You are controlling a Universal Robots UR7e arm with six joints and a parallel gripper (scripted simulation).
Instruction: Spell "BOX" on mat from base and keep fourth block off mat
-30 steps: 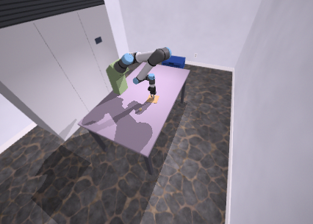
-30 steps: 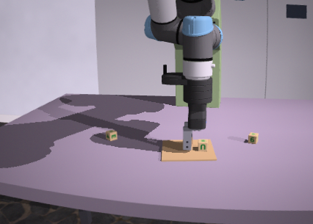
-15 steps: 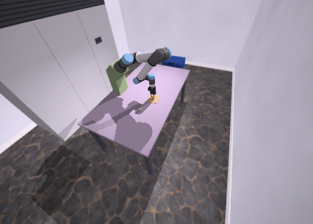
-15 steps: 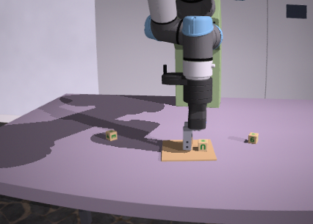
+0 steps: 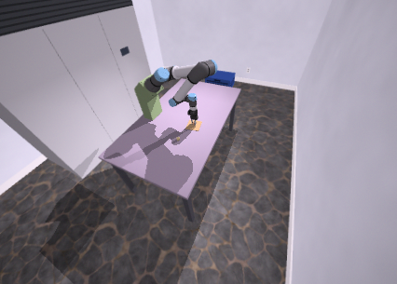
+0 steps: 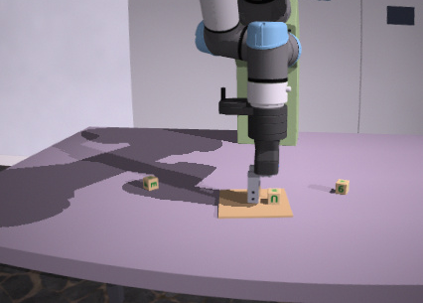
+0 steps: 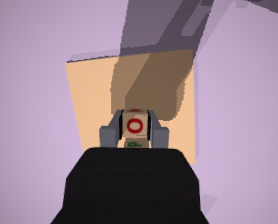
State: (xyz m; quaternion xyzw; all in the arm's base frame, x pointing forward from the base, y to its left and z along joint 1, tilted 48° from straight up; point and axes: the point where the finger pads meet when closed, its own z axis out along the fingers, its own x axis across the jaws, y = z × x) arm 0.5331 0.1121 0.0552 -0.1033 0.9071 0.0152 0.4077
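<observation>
The mat lies 2 cm below my hand.
</observation>
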